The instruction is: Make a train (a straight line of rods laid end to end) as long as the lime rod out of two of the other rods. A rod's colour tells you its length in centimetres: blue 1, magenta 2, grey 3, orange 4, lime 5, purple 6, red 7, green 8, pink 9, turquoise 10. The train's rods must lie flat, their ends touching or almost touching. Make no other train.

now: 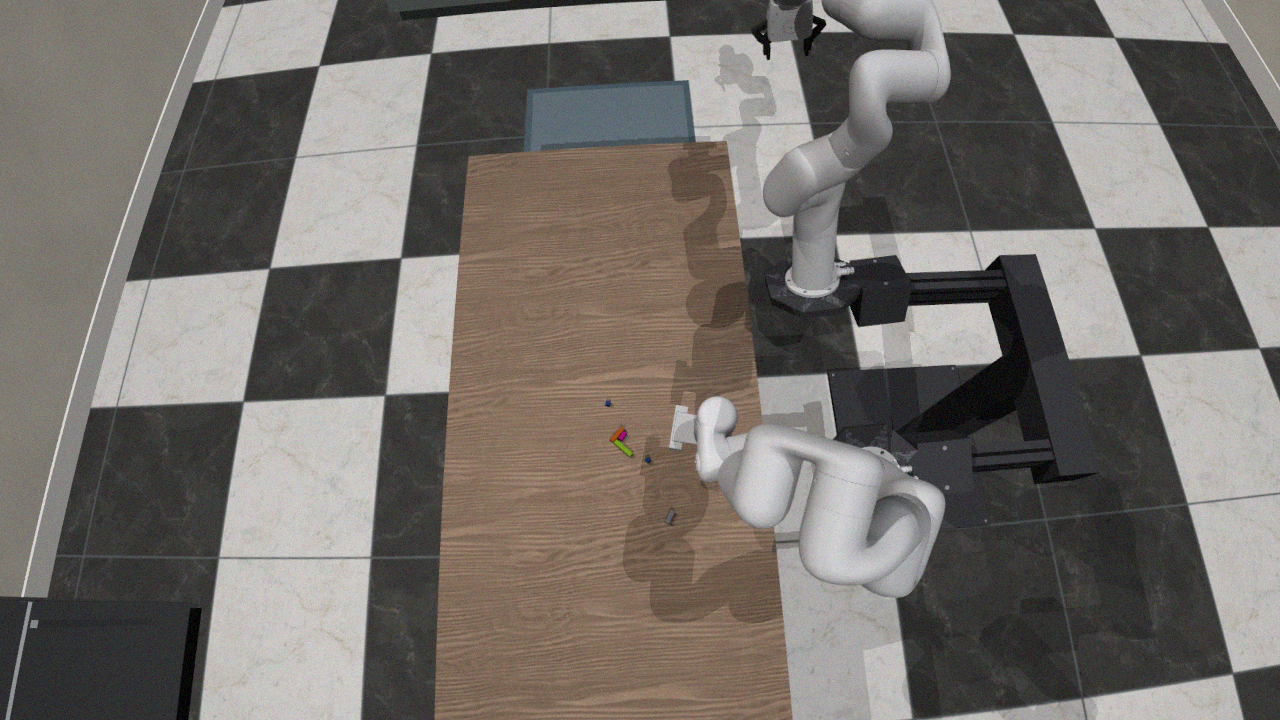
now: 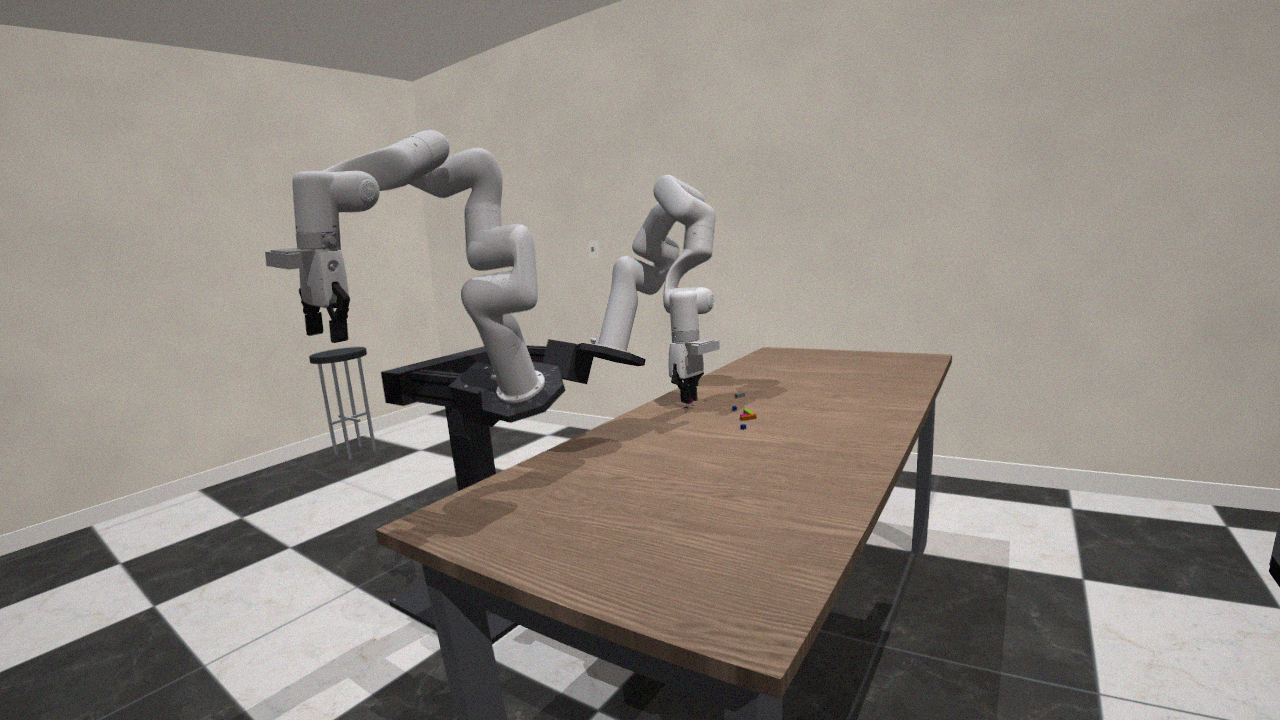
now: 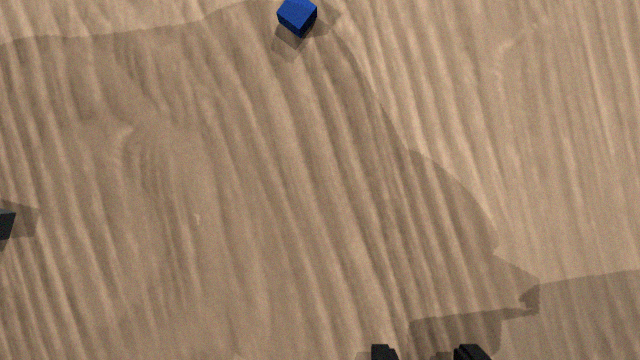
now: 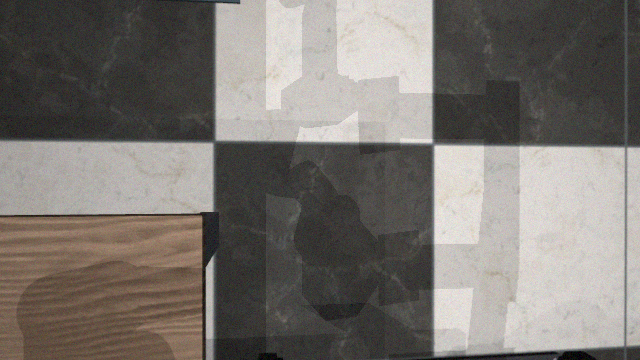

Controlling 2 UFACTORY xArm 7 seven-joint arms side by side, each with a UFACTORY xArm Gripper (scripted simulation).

Labels:
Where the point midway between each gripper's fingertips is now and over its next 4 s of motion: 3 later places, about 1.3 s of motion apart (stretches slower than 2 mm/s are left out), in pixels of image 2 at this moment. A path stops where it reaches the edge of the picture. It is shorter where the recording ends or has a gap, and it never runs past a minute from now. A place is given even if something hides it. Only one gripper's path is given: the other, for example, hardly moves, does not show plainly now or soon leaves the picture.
The left gripper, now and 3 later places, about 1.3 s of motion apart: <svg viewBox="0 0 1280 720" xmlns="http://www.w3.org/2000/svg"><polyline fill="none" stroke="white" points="689,401 688,396 688,370 726,370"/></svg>

